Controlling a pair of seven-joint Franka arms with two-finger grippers.
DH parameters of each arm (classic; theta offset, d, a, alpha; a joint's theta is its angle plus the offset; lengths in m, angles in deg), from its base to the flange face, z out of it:
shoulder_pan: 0 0.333 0 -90
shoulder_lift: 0 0 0 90
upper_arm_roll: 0 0.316 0.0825 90
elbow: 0 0 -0.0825 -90
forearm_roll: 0 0.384 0 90
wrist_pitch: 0 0 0.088 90
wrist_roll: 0 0.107 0 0
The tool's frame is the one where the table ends.
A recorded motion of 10 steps. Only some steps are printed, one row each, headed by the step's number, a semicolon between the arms.
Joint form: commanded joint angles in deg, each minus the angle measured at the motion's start. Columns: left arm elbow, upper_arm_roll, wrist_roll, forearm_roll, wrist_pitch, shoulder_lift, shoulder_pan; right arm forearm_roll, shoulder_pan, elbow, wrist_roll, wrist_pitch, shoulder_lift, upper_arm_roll.
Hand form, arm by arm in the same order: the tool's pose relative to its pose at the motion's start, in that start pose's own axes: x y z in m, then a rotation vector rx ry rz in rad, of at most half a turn. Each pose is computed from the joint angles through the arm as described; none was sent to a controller.
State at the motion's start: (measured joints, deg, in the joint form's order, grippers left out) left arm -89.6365 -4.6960 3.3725 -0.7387 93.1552 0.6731 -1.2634; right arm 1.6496 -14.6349 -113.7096 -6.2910 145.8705 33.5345 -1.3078
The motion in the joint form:
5: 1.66 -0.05 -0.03 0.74 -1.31 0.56 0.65; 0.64 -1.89 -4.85 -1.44 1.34 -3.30 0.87
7: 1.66 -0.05 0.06 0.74 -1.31 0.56 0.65; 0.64 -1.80 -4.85 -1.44 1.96 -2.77 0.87
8: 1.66 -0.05 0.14 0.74 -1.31 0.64 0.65; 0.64 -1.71 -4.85 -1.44 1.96 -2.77 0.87
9: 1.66 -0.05 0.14 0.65 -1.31 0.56 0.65; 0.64 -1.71 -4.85 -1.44 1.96 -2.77 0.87
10: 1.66 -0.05 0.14 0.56 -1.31 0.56 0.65; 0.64 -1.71 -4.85 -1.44 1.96 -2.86 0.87
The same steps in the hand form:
5: 0.0009 -0.0075 -0.0062 0.0124 -0.0043 -0.0103; -0.0221 0.0089 -0.0054 0.0150 -0.0020 0.0050
7: 0.0009 -0.0075 -0.0062 0.0123 -0.0043 -0.0088; -0.0223 0.0081 -0.0009 0.0144 -0.0005 0.0036
8: 0.0013 -0.0075 -0.0054 0.0121 -0.0057 -0.0074; -0.0222 0.0071 -0.0009 0.0144 -0.0005 0.0021
9: 0.0009 -0.0073 -0.0062 0.0108 -0.0042 -0.0074; -0.0222 0.0071 -0.0009 0.0144 -0.0005 0.0021
10: 0.0009 -0.0071 -0.0062 0.0092 -0.0041 -0.0075; -0.0219 0.0072 -0.0018 0.0142 0.0010 0.0020

